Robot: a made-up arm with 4 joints.
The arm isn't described. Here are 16 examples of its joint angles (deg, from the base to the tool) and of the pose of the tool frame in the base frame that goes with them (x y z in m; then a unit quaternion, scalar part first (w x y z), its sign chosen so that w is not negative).
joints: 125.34 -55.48 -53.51 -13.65
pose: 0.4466 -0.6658 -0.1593 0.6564 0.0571 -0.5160 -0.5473
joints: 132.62 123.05 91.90 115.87
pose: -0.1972 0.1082 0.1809 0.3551 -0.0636 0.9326 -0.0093
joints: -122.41 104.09 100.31 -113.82
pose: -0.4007 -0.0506 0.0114 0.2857 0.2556 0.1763 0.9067
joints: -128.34 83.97 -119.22 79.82
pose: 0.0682 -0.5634 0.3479 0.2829 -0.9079 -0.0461 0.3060
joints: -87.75 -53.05 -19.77 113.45
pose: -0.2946 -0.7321 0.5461 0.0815 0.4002 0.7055 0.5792
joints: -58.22 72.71 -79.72 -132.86
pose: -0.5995 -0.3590 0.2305 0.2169 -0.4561 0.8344 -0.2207
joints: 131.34 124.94 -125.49 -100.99
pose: 0.5047 -0.2808 0.0443 0.8297 -0.3323 -0.4401 0.0858
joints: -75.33 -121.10 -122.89 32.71
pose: -0.2472 -0.2334 0.3018 0.0242 -0.6279 0.6902 -0.3588
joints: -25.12 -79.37 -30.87 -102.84
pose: -0.3123 -0.8143 0.2532 0.3987 -0.6801 -0.2733 -0.5512
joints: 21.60 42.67 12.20 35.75
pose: 0.0093 0.0098 -0.5224 0.8391 0.2620 -0.3690 0.3019
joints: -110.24 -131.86 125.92 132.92
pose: 0.0228 -0.4298 -0.3319 0.5772 -0.1206 0.4162 -0.6922
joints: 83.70 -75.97 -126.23 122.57
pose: -0.0890 -0.1230 -0.1507 0.8744 0.3271 -0.0020 0.3585
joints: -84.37 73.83 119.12 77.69
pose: -0.1895 -0.1303 -0.2837 0.9631 -0.2450 -0.1093 0.0206
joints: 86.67 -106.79 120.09 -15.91
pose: 0.0382 -0.3945 0.2517 0.1047 0.6812 0.6809 -0.2477
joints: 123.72 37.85 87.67 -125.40
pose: 0.3457 -0.3608 0.5366 0.0282 -0.9507 0.1436 -0.2734
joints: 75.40 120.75 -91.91 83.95
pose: 0.0880 -0.4101 -0.4366 0.2141 -0.1189 0.0115 -0.9695
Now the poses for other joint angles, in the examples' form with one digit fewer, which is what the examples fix.
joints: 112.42 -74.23 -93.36 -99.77
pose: 0.071 -0.488 -0.409 0.057 0.188 0.018 -0.980
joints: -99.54 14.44 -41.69 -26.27
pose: -0.461 -0.346 0.502 0.307 -0.106 0.936 -0.134
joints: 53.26 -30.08 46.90 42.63
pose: 0.474 -0.635 -0.296 0.583 -0.511 -0.596 0.212
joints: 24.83 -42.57 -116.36 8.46
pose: -0.315 -0.338 -0.160 0.674 -0.071 0.675 -0.294
